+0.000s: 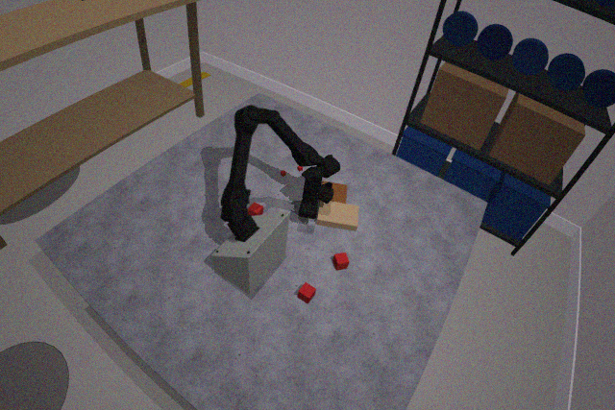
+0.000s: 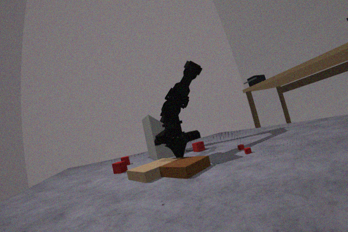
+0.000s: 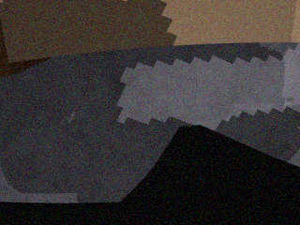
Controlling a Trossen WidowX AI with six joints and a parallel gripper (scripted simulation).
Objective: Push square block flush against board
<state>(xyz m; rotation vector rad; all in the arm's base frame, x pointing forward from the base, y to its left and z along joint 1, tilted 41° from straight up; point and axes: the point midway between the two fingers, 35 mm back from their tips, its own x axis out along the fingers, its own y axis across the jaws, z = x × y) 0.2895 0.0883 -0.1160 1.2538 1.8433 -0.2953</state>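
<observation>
The board is 6 cm ahead of my gripper tip, 10 cm to the right of it and 1 cm above it. Also, from my gripper tip: brown square block: 13 cm ahead, 2 cm to the right, 1 cm above.
</observation>
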